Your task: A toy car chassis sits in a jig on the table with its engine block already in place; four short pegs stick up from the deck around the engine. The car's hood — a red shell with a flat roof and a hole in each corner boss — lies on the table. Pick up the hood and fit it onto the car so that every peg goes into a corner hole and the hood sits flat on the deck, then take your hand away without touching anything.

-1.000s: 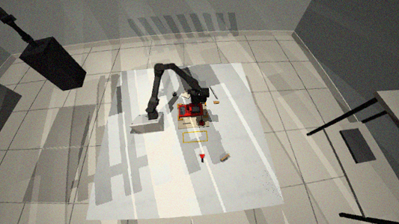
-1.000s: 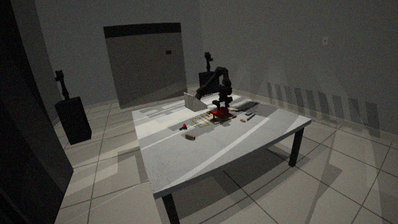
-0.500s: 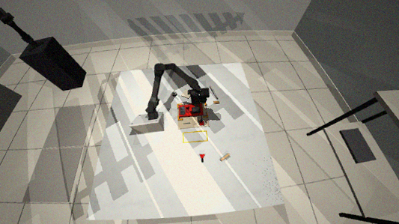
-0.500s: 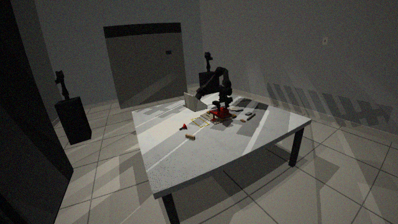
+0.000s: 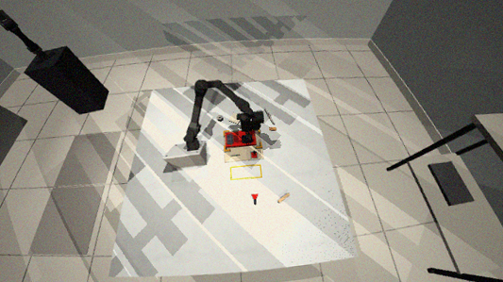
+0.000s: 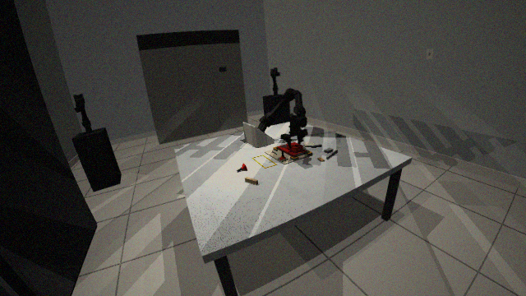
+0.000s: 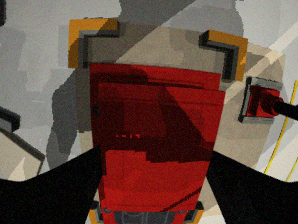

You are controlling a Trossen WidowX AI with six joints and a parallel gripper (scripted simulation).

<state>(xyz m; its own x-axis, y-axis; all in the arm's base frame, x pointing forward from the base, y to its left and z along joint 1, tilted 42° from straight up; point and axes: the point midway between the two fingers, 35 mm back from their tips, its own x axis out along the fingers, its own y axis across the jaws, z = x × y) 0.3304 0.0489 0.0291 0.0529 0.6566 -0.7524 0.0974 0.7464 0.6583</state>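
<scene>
Now: the red hood 1 cm above my gripper tip. The rest, counted from my gripper tip: wooden block (43 cm to the right, 13 cm ahead, 4 cm below); then tan jig (4 cm below, 2 cm to the right, 2 cm behind).
</scene>
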